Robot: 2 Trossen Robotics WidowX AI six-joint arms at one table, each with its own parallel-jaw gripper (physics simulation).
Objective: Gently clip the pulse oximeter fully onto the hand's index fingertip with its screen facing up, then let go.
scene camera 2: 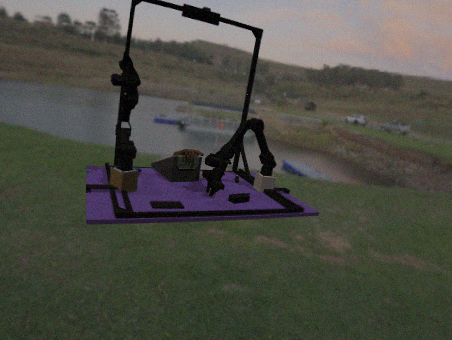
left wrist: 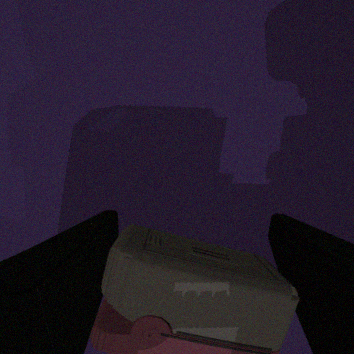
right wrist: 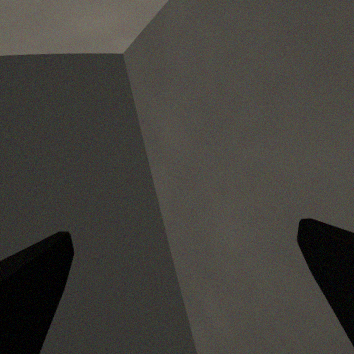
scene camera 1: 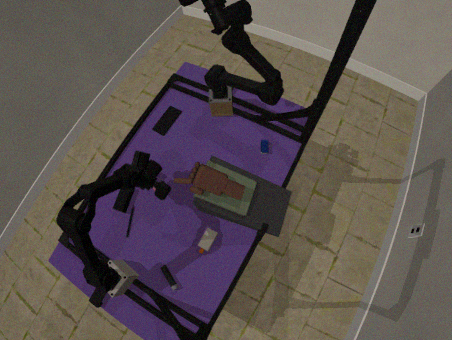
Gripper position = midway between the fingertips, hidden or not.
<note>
The right gripper [right wrist: 186, 236] is open, with nothing in its grasp. Further things: the left gripper [left wrist: 194, 223] and a pulse oximeter [left wrist: 157, 285].
The right wrist view misses the pulse oximeter: it is out of frame.
</note>
